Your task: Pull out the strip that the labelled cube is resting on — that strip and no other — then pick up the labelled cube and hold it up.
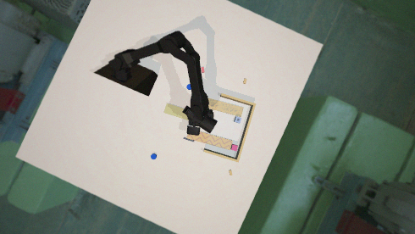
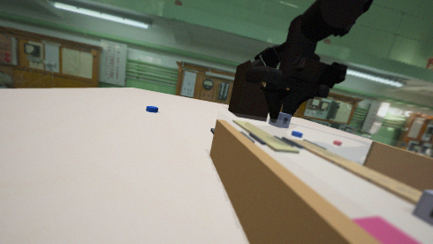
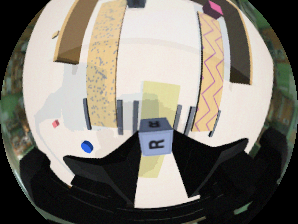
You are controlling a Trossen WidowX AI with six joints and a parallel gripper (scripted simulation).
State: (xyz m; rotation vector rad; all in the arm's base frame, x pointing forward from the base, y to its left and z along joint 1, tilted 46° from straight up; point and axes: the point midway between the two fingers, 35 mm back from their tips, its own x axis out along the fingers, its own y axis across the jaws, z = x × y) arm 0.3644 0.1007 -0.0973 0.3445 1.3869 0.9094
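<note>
The yellow strip lies 6 cm behind my gripper tip, 2 cm to the right of it and 4 cm below it.
</note>
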